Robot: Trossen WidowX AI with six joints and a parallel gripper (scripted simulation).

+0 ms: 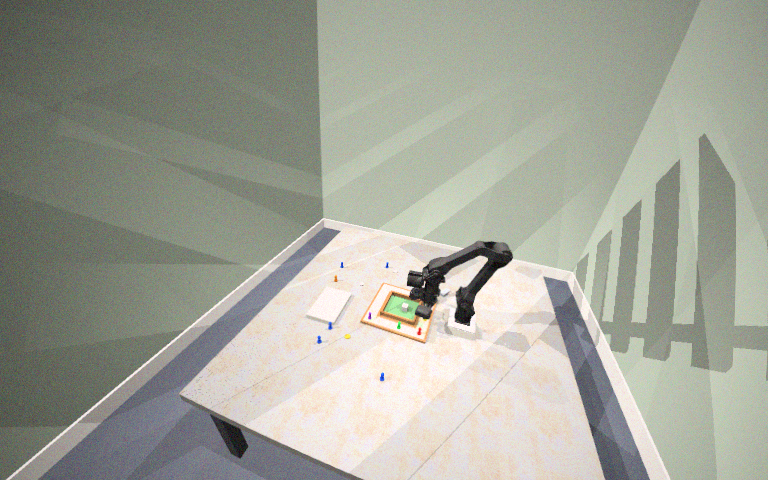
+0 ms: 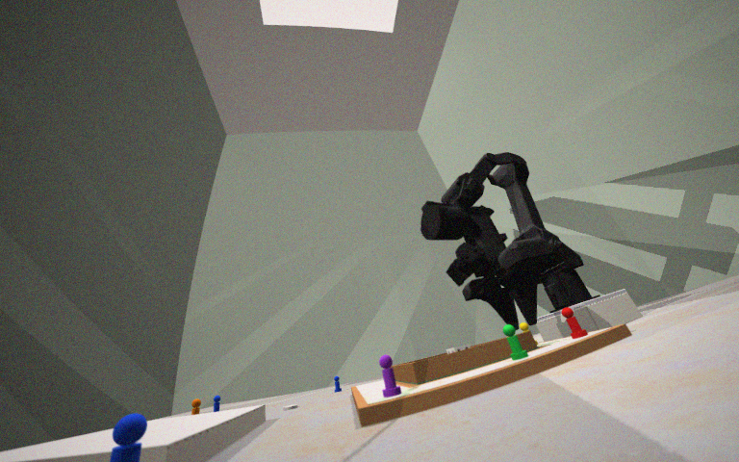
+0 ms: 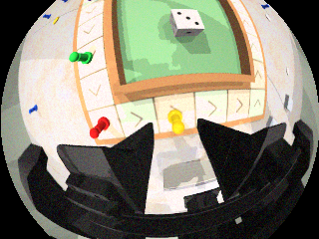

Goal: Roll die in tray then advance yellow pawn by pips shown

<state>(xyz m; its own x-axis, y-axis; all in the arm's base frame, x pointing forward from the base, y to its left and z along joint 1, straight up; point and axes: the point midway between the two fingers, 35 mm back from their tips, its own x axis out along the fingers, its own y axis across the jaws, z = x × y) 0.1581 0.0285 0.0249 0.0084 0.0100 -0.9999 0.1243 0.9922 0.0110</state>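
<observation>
The yellow pawn lies 1 cm below my gripper tip. Round my gripper tip: green tray floor (11 cm ahead, 3 cm to the right, 3 cm below); white die (10 cm ahead, 3 cm to the right, 1 cm below); red pawn (9 cm to the left, 1 cm below, 1 cm ahead).
</observation>
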